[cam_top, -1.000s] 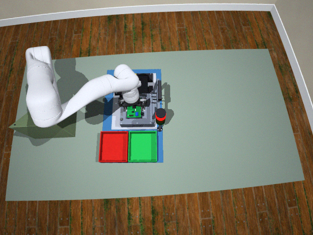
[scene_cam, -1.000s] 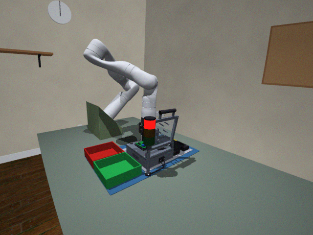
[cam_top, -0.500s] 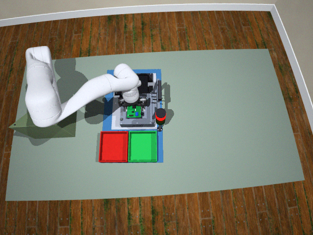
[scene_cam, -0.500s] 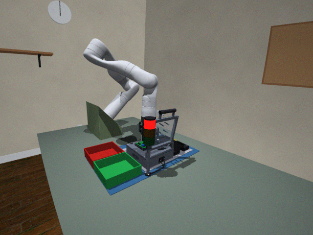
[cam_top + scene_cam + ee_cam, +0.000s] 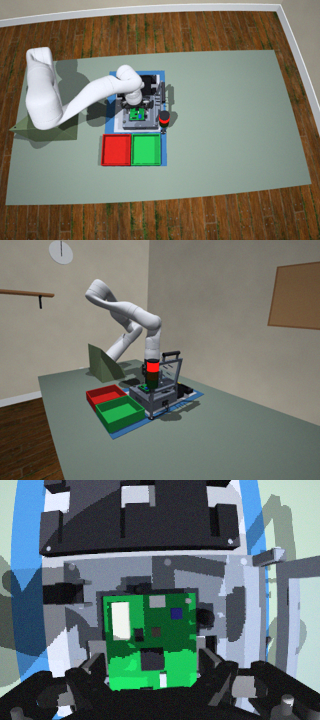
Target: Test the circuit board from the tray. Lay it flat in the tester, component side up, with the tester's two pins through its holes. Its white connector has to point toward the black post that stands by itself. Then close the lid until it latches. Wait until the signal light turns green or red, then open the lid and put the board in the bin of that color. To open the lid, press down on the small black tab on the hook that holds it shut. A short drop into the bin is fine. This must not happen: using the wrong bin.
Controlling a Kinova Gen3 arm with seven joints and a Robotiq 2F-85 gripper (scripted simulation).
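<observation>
My hand is 10 mm above the green circuit board. The rest, counted from my hand: nest: 10 mm ahead, 10 mm to the left, 10 mm below; then black latch hook: 60 mm behind, 60 mm to the left, 10 mm above; then clear lid: 120 mm ahead, 100 mm above.
</observation>
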